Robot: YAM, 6 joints.
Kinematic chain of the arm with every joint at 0, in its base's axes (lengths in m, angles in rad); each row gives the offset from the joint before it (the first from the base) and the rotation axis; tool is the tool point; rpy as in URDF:
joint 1: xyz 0 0 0.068 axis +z
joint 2: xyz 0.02 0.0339 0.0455 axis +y
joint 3: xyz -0.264 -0.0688 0 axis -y
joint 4: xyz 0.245 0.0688 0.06 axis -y
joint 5: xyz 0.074 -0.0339 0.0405 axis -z
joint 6: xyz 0.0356 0 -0.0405 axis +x
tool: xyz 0 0 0 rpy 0 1.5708 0
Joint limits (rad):
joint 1: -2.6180..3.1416
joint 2: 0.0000..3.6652
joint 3: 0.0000..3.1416
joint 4: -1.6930..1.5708
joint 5: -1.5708..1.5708
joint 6: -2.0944..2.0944
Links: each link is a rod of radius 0.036 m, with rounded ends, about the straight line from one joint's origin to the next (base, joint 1, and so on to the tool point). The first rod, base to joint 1, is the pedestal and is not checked.
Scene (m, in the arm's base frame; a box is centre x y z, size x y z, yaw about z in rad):
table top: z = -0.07
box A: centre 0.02 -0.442 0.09 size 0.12 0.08 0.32 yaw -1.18
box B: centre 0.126 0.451 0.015 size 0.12 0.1 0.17 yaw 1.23
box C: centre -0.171 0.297 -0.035 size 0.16 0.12 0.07 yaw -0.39
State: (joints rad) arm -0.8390 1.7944 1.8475 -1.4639 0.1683 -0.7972
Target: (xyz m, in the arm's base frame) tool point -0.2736 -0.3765 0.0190
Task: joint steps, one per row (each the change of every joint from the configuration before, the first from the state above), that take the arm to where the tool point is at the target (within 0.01 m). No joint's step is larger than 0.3 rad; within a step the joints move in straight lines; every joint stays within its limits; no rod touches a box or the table.
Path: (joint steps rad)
1: -0.1850 0.1180 0.2816 0.0129 0.1563 0.0650
2: -0.1849 0.1180 0.2816 0.0129 0.1564 0.0649
3: -0.1850 0.1179 0.2816 0.0128 0.1563 0.0650
4: -0.1850 0.1180 0.2816 0.0129 0.1563 0.0650
5: -0.1503 0.1013 -0.2453 0.0875 -0.1355 -0.0650
6: -0.1503 0.1014 -0.2453 0.0875 -0.1355 -0.0650
7: -0.1504 0.1013 -0.2453 0.0875 -0.1356 -0.0649
8: -0.1503 0.1013 -0.2453 0.0876 -0.1355 -0.0650

